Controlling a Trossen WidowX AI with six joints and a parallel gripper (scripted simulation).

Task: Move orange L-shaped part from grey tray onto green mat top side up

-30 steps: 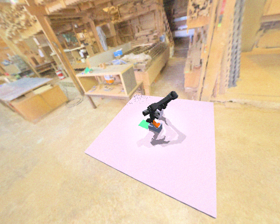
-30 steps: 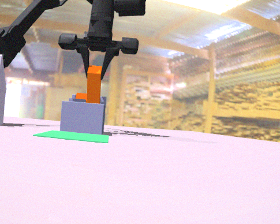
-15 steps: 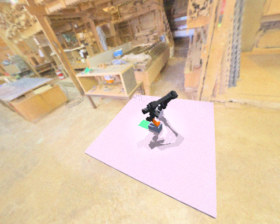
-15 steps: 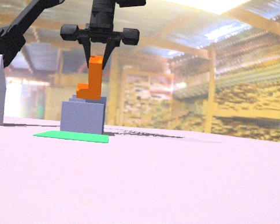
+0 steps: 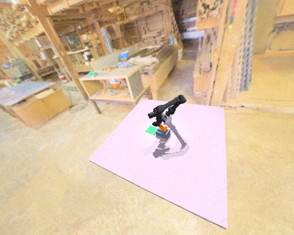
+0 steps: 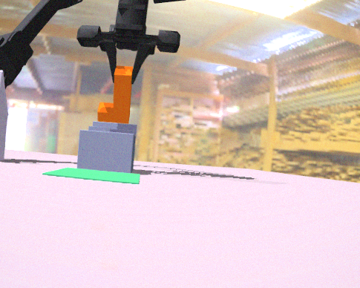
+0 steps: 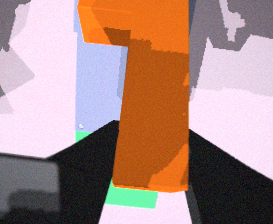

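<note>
Right now my gripper tip is 170 mm above the green mat, 130 mm to the left of it and 50 mm past it. Round my gripper tip: orange L-shaped part 30 mm to the left, 30 mm below, 10 mm behind.
</note>
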